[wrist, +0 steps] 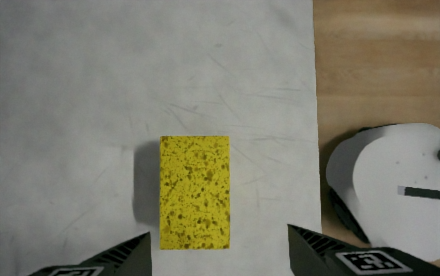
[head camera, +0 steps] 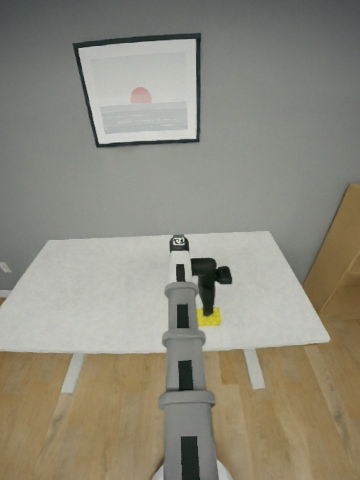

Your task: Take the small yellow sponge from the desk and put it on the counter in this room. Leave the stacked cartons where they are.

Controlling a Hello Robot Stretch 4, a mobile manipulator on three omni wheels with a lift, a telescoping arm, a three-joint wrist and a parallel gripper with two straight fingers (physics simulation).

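Frame: origin at the robot's base, x left, y back, z up, level; millimetres.
Where they show: gripper, fingertip midpoint: (wrist: 220, 249) (head camera: 204, 307).
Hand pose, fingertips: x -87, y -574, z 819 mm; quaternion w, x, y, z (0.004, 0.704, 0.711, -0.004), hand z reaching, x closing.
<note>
After its pixels a point has its place.
The small yellow sponge (head camera: 215, 320) @[y -563, x -133, z 734 mm] (wrist: 195, 192) @[y -595, x -108, z 737 mm] lies flat on the white desk (head camera: 110, 295) @[y -752, x 355, z 692 mm] (wrist: 75, 90) @[y -722, x -213, z 692 mm], near its front edge. In the head view the wrist partly covers it. My gripper (head camera: 208, 313) @[y -574, x -87, z 819 mm] (wrist: 220, 249) @[y -574, x -87, z 819 mm] is open and points down above the sponge. In the wrist view the sponge lies between the lines of the two fingers, closer to the left finger, and most of it shows beyond the fingertips. The fingers hold nothing. The counter does not show in either view.
A tan panel-like object (head camera: 332, 250) @[y -1094, x -1041, z 594 mm] stands right of the desk; whether it belongs to the cartons I cannot tell. A framed picture (head camera: 145, 117) @[y -1255, x 134, z 1397 mm] hangs on the grey wall behind the desk. My round white base (wrist: 380, 175) @[y -112, x -49, z 187 mm] is beside the desk edge on the wooden floor (wrist: 375, 65) @[y 20, x -429, z -28 mm].
</note>
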